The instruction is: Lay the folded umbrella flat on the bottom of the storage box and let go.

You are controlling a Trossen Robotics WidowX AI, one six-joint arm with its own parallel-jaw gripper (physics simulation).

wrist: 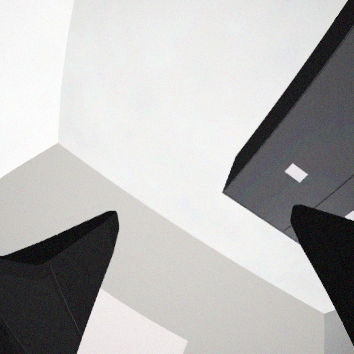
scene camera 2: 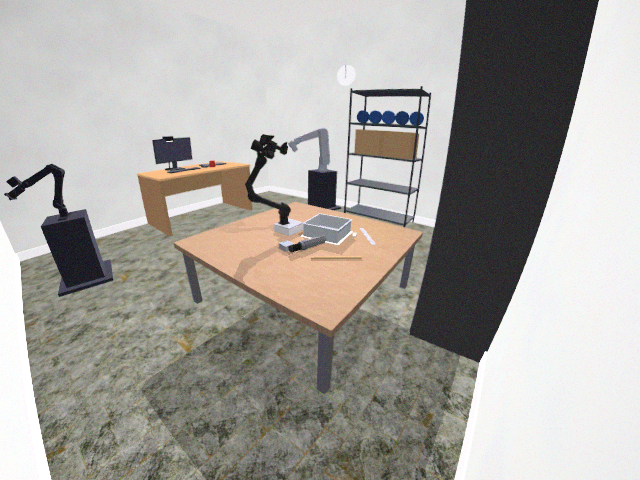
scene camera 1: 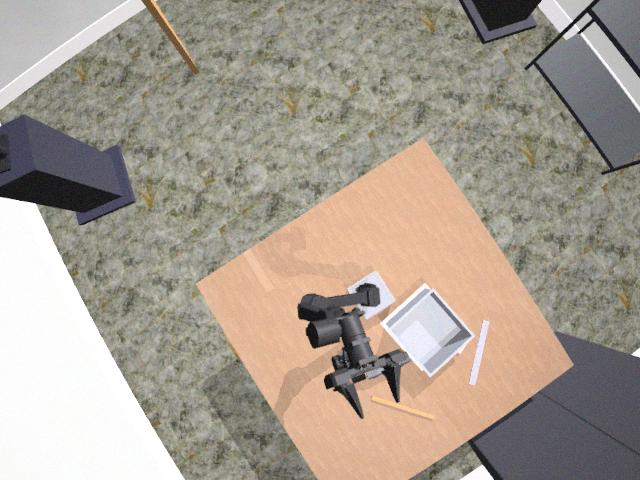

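Seen in the pictures: gripper, between the fingertips: [wrist: 206,217] [scene camera 2: 280,139] [scene camera 1: 381,410]; arm's base, origin of its link: [scene camera 2: 284,223] [scene camera 1: 364,292].
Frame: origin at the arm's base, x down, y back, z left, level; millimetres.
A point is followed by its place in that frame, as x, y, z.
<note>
The folded umbrella [scene camera 2: 310,243] @(18, -366, -57), dark with a light grey end, lies on the table beside the near side of the storage box. In the first scene view the arm largely hides it. The grey, open-topped storage box [scene camera 1: 445,361] @(-40, -389, 210) [scene camera 2: 341,234] @(14, -395, 194) stands upright on the table; the part of its bottom that shows in the first scene view is bare. My gripper [scene camera 1: 379,408] @(-598, -141, -107) [wrist: 206,217] @(-598, -141, -107) is open, with nothing between its fingers. In the second scene view the arm holds it high above the table, well above the umbrella and the box. The wrist view shows walls and a dark cabinet beyond the fingers.
A thin wooden stick [scene camera 1: 403,408] @(44, -562, -22) [scene camera 2: 336,258] @(52, -566, -28) lies near the umbrella. A white strip [scene camera 1: 479,352] @(55, -461, 399) [scene camera 2: 367,236] @(55, -473, 387) lies beyond the box. The arm's pale base [scene camera 1: 383,298] @(-2, -54, 67) [scene camera 2: 287,227] @(4, -80, -27) stands beside the box on the wooden table [scene camera 1: 392,206] @(57, 314, 274) [scene camera 2: 310,289] @(56, -702, -344).
</note>
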